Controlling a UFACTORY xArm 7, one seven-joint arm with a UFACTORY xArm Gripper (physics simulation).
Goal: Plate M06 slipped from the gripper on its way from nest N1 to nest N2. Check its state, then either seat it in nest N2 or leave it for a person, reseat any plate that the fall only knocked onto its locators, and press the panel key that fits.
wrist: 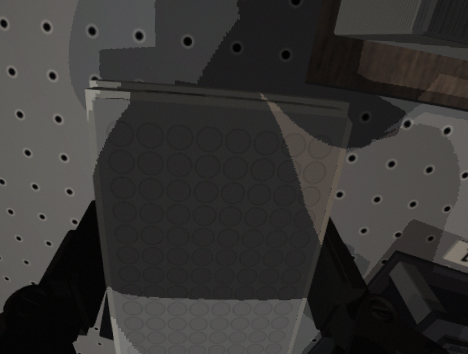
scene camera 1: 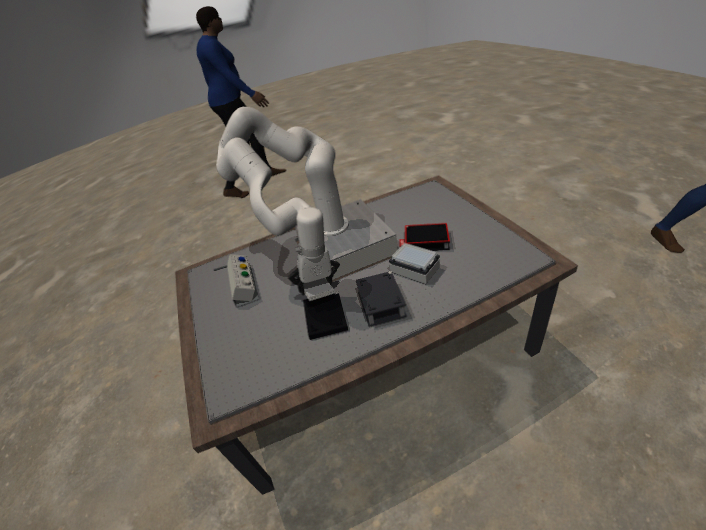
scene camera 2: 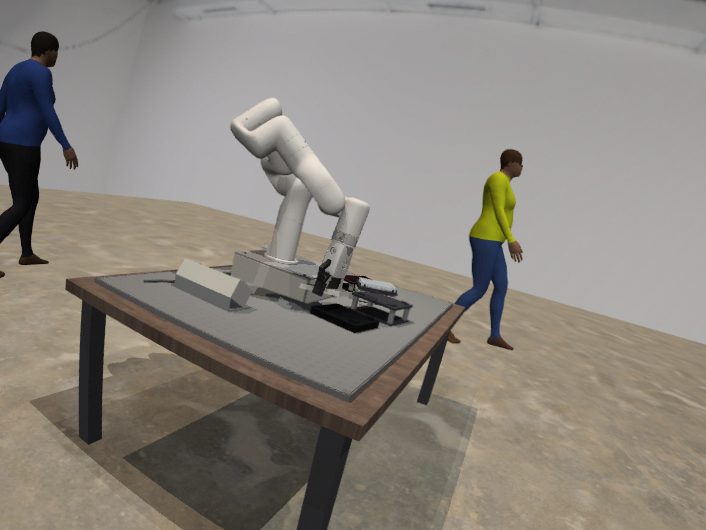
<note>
The gripper [scene camera 2: 323,294] holds a well plate, clear of everything else.
The gripper is seen too in the wrist view [wrist: 212,231].
</note>
